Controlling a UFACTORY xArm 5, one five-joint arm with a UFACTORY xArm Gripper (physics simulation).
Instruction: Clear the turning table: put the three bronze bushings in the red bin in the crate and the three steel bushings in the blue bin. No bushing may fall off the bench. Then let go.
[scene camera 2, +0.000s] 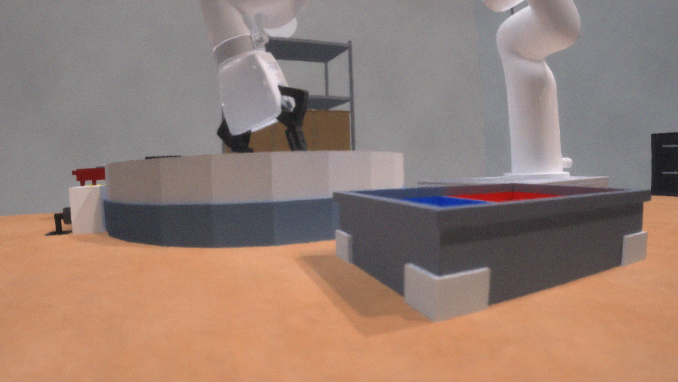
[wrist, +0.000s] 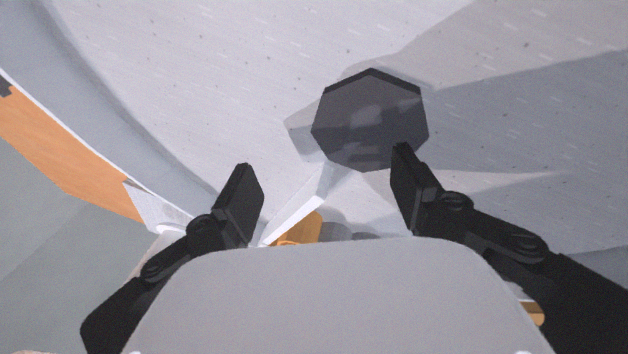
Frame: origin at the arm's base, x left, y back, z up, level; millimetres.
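Seen in the pictures: gripper, fingertip midpoint: (wrist: 321, 172); arm's base, link origin: (scene camera 2: 536, 178).
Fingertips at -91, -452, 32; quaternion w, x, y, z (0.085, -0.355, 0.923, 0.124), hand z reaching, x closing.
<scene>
Pixels of each thing's top centre, then the offset from my fingertips to it, as dx, dy, dz. "pt": a spot on its surface instead.
- bronze bushing, top centre: (wrist: 295, 249) -36, +99, +17
- grey crate, top centre: (scene camera 2: 491, 190) +345, +74, -24
- red bin, surface spot: (scene camera 2: 510, 196) pt +287, +158, -37
- dark faceted hub, top centre: (wrist: 365, 134) -6, -32, -13
- pale bar, surface spot: (wrist: 321, 182) pt -6, +11, -2
- white post, surface spot: (scene camera 2: 85, 210) pt +55, -263, -45
My gripper (scene camera 2: 270, 149) (wrist: 321, 172) is open and empty, its fingertips low over the turning table (scene camera 2: 240, 177) (wrist: 210, 90). In the wrist view a bronze bushing (wrist: 306, 227) shows between the fingers, toward the palm, beside a pale bar. Parts of two steel bushings (wrist: 335, 231) (wrist: 366, 235) show to its right. The palm hides their lower parts and whatever lies behind it. The grey crate (scene camera 2: 540, 245) stands right of the table in the scene view. The visible parts of its blue bin (scene camera 2: 442, 201) and red bin (scene camera 2: 510, 196) show no bushing.
A dark faceted hub (wrist: 370, 120) stands on the turning table ahead of the fingers, close to the right fingertip. The pale bar (wrist: 321, 182) runs from it toward the bushings. A white post (scene camera 2: 85, 210) with a red part (scene camera 2: 90, 175) stands left of the table.
</scene>
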